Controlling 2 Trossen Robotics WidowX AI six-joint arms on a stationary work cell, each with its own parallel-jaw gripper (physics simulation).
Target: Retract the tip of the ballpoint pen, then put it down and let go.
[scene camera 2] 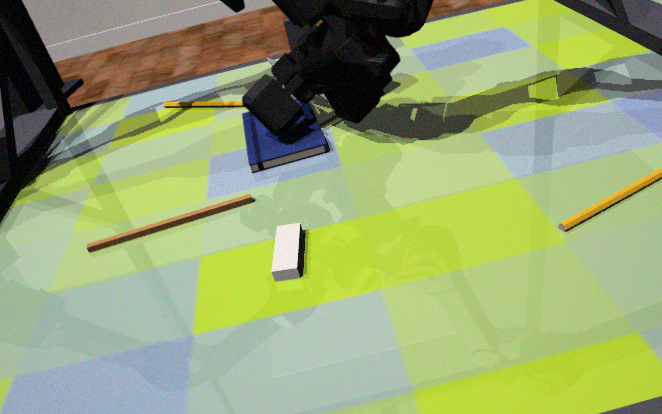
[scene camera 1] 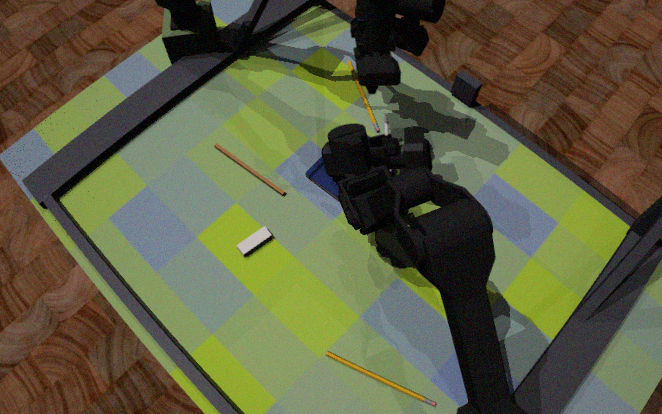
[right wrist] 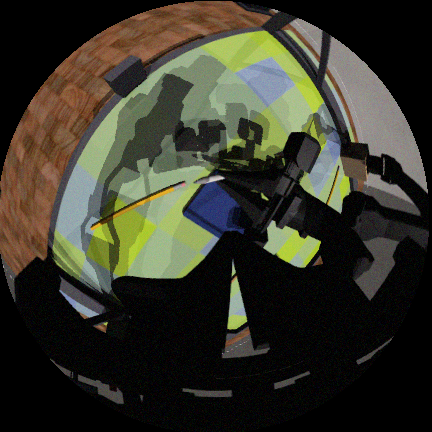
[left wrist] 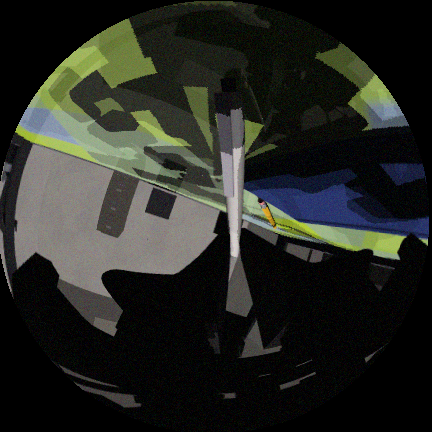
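The ballpoint pen is slim, white and grey. My left gripper is shut on its lower end and holds it above the mat, over the far edge of a blue book. The pen's free end points away from the gripper. My right gripper is shut and empty. It hangs beyond the pen's free end, near the back of the mat. In scene camera 2 the left arm hides the pen.
A yellow pencil lies beside the book, under the right gripper. A brown stick, a white eraser and a second yellow pencil lie on the checked mat. A dark cube sits at the mat's edge.
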